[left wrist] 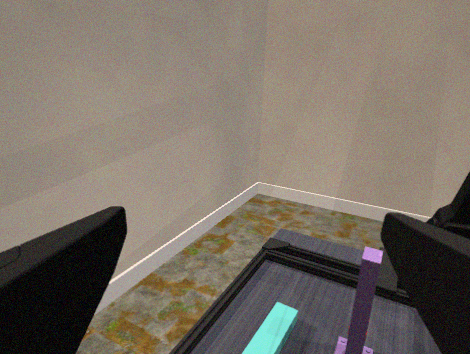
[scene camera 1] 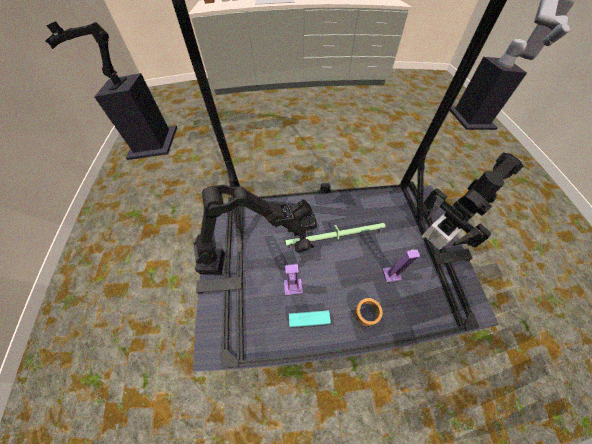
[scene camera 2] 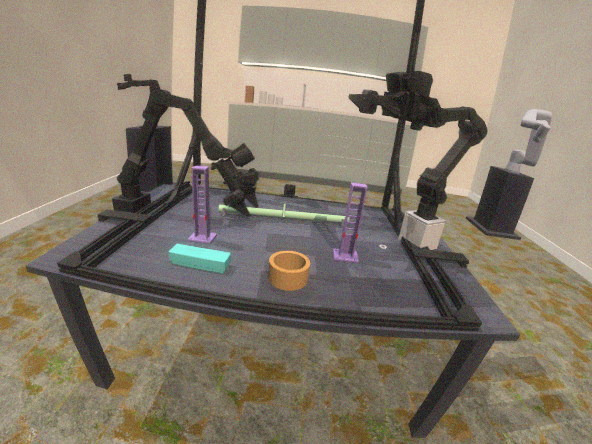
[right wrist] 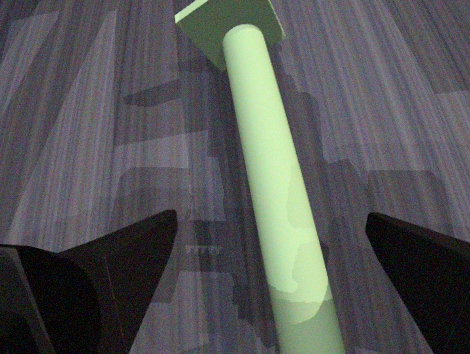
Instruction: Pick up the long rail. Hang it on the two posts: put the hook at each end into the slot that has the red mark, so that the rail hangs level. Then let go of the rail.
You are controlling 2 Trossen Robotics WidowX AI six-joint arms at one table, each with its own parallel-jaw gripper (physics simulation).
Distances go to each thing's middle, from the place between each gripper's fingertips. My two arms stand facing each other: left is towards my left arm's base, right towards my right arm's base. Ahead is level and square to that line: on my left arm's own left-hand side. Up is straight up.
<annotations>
Now: the orange ring (scene camera 2: 288, 270) 41 cm below my left hand, 12 cm to the right of it and 11 cm ahead of it. Round my left hand: teal block (scene camera 2: 211, 260) 41 cm below, 34 cm to the right, 10 cm ahead; then pale green rail (scene camera 2: 253, 211) 40 cm below, 24 cm behind, 17 cm to the right.
My right gripper is now 110 mm to the right of the pale green rail and 10 mm below it. From my right hand the other things lie so: orange ring: 350 mm ahead, 160 mm to the left, 10 mm above; then teal block: 340 mm ahead, 60 mm to the right.
</annotations>
